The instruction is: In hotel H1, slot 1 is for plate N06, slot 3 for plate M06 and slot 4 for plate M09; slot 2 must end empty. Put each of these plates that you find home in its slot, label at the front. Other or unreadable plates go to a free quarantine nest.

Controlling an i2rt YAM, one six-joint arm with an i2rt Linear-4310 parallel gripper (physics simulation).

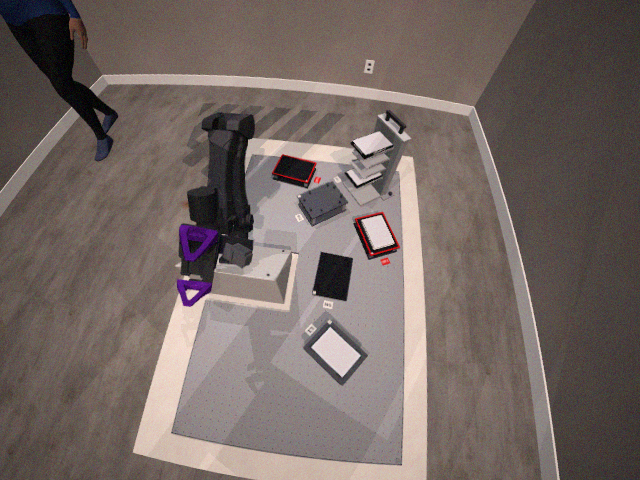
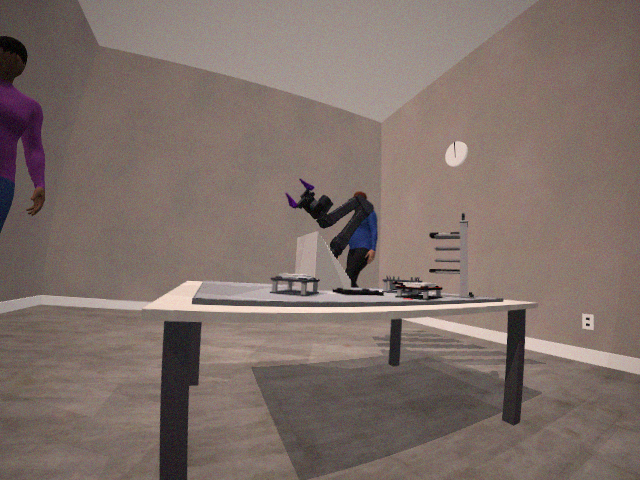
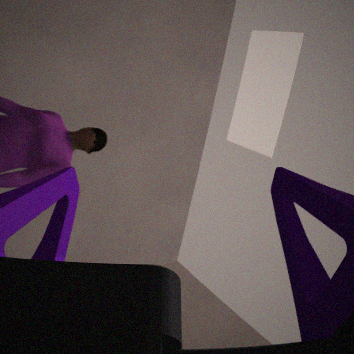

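Where they show: gripper, fingertip midpoint: [image 1: 188,284] [image 2: 292,185] [image 3: 174,177]; arm's base, origin of the base link: [image 2: 323,261].
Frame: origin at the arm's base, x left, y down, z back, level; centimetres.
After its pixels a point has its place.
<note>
My gripper [image 1: 191,279] {y -34.5, x -20.8, z -3.4 cm} [image 2: 294,187] {y -34.5, x -20.8, z -3.4 cm} [image 3: 174,177] {y -34.5, x -20.8, z -3.4 cm} is open and empty, raised high beside the arm's base, away from the plates. The hotel [image 1: 395,157] {y -10.3, x 35.2, z -52.4 cm} [image 2: 464,258] {y -2.8, x 35.7, z -54.0 cm} has four shelves. A white-topped plate [image 1: 372,143] {y -14.4, x 37.0, z -43.2 cm} lies on its top shelf and another [image 1: 363,177] on its bottom shelf; the two middle shelves look empty. A white-topped plate [image 1: 378,231] {y 7.6, x 14.5, z -48.5 cm} sits on a red-rimmed stand [image 1: 393,250] {y 12.0, x 8.9, z -55.1 cm}. Another white-topped plate [image 1: 336,351] {y 6.6, x -28.1, z -32.3 cm} [image 2: 295,276] {y 7.3, x -31.1, z -37.9 cm} rests on a grey stand by the front. The plate labels cannot be read.
A second red-rimmed stand [image 1: 294,169] {y 9.1, x 44.5, z -14.9 cm} has a black top. A dark grey stand with pegs [image 1: 322,202] {y 7.1, x 26.1, z -27.2 cm} stands left of the hotel. A low black pad [image 1: 332,275] {y 11.9, x -1.9, z -31.5 cm} [image 2: 357,291] {y 11.9, x -4.6, z -35.3 cm} lies mid-mat. The wedge-shaped base [image 1: 250,284] {y -5.3, x -11.5, z -6.9 cm} [image 2: 320,253] {y -2.7, x -10.2, z -15.0 cm} stands at the table's left side.
</note>
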